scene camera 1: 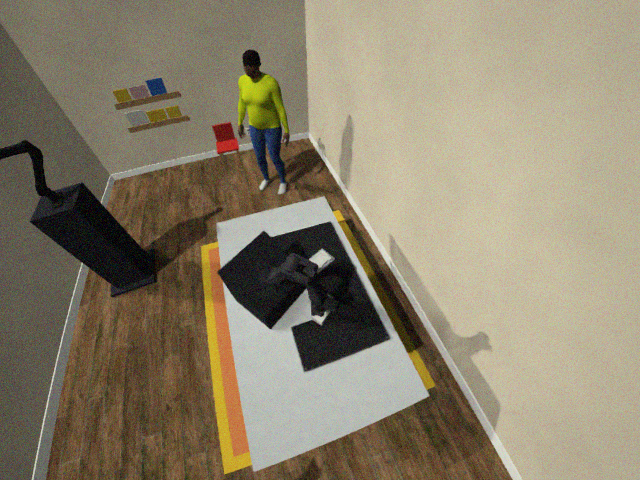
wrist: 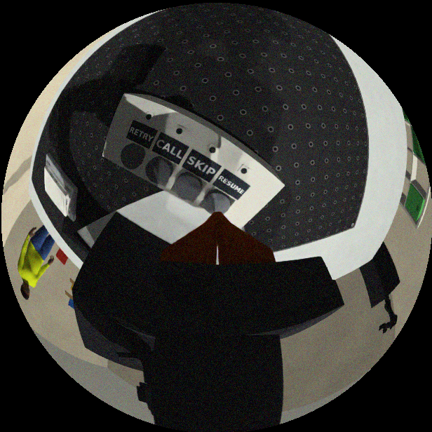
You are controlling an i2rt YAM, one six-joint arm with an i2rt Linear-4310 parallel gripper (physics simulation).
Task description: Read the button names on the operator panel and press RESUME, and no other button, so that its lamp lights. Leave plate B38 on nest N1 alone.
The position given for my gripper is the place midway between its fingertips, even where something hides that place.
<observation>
I see my gripper (wrist: 217,217), a white block (wrist: 54,188) and an operator panel (wrist: 192,144).
</observation>
